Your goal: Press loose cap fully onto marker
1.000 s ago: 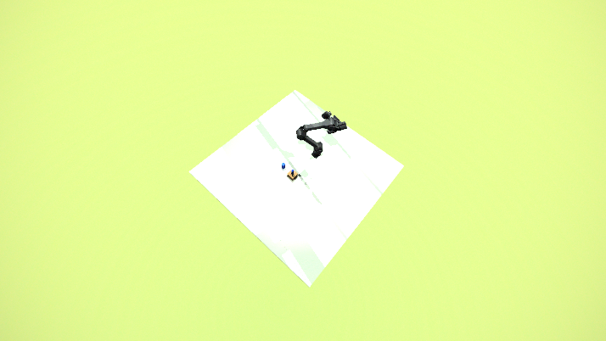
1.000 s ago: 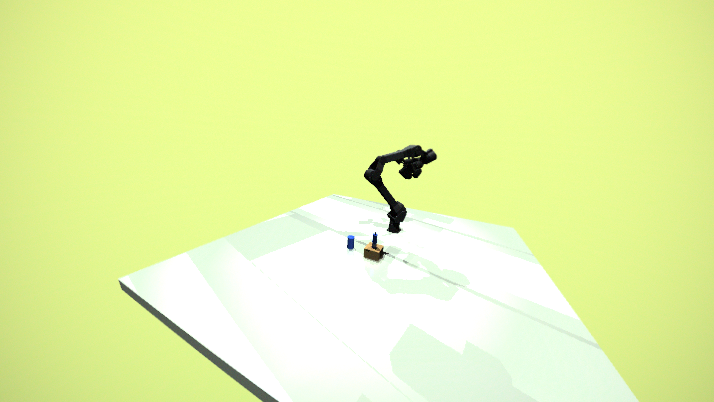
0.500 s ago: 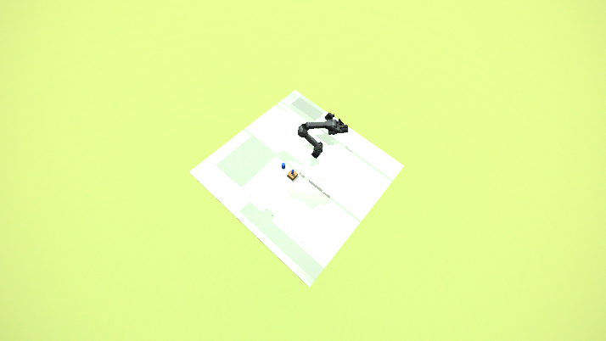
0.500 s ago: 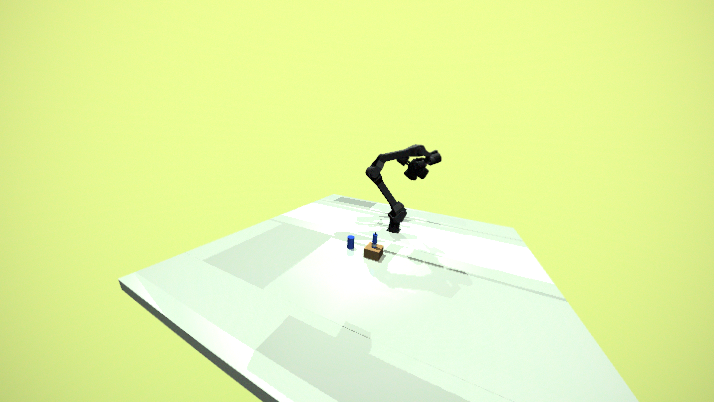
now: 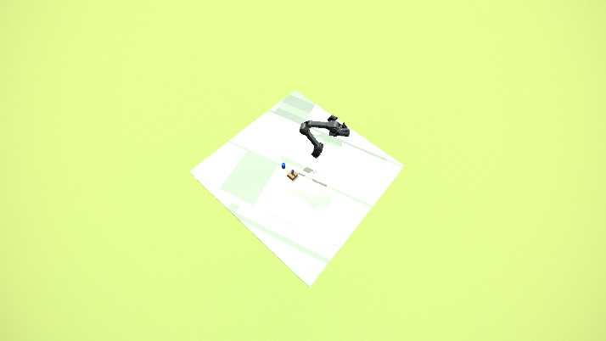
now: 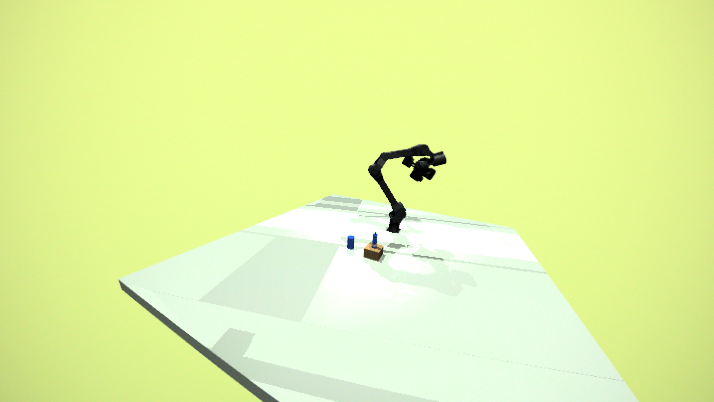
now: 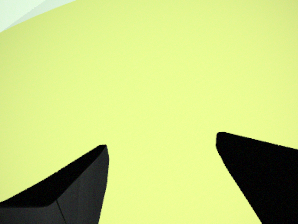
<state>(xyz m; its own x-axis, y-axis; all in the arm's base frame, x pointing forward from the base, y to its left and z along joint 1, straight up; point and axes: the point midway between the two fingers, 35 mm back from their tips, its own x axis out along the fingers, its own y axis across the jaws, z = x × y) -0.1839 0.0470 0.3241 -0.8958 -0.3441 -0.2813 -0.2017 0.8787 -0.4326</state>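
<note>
The blue cap is 51 cm ahead of my gripper tip, 15 cm to the right of it and 29 cm below it. Also, from my gripper tip: blue marker (52 cm ahead, 4 cm to the right, 23 cm below); brown holder block (52 cm ahead, 4 cm to the right, 29 cm below).
</note>
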